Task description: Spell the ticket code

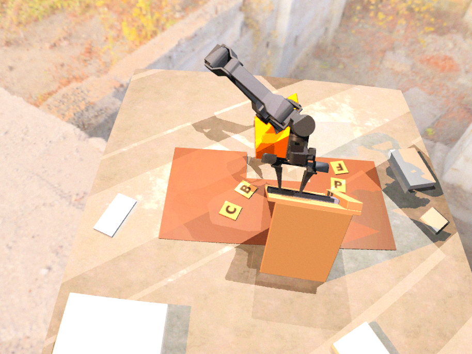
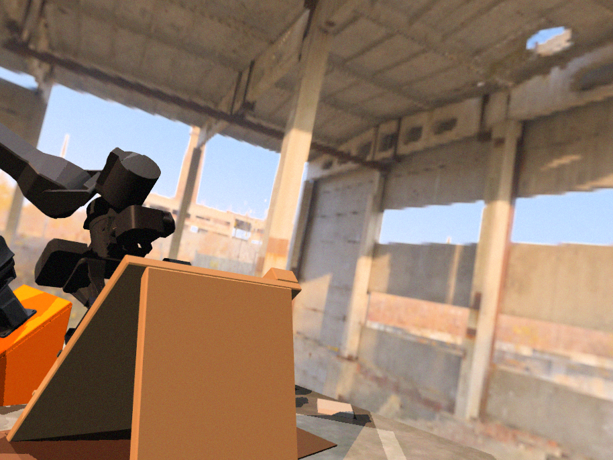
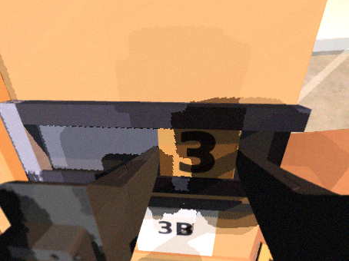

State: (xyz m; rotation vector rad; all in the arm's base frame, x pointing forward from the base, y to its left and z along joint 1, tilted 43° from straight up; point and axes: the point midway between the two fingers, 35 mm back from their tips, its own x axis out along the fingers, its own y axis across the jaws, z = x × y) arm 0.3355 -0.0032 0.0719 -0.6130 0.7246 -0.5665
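Right now my gripper tip is 70 mm above the white ticket, 50 mm past it and 30 mm to the right of it. Also, from my gripper tip: orange mat (180 mm below, 150 mm behind, 30 mm to the left); then grey slab (530 mm to the right, 180 mm below, 80 mm behind).
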